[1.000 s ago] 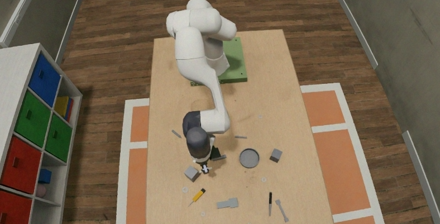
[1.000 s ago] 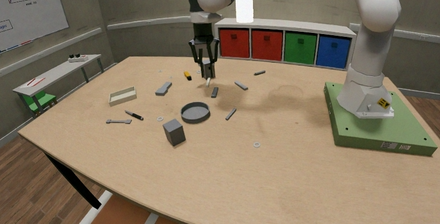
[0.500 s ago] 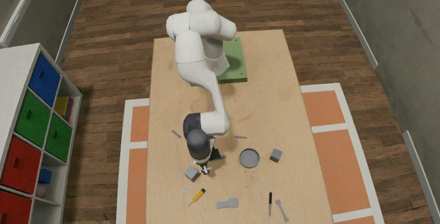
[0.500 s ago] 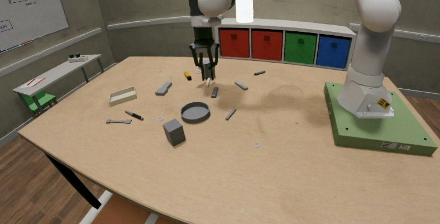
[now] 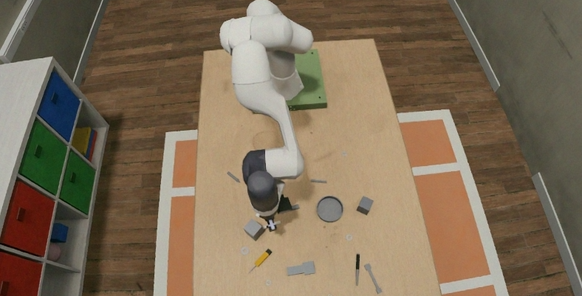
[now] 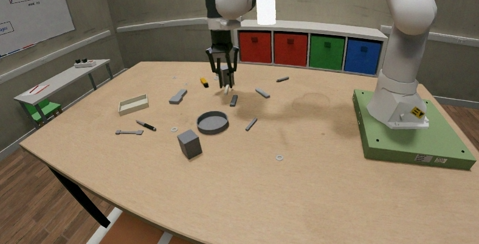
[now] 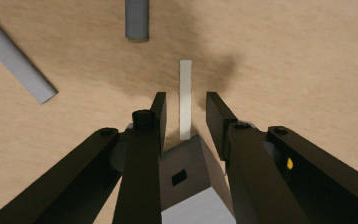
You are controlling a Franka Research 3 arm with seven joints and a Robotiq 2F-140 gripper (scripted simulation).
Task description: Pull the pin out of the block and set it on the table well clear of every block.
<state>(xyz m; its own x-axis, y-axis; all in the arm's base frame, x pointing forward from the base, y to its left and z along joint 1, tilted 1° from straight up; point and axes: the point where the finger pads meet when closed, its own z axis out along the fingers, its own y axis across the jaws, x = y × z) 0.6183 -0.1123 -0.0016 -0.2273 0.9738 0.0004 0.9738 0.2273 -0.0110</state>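
Now: the cream pin 40 mm below my hand. Round my hand: lighter bar (150 mm behind, 40 mm below); then yellow utility knife (130 mm ahead, 50 mm to the right, 40 mm below); then round grey dish (240 mm to the left, 40 mm below, 40 mm behind).
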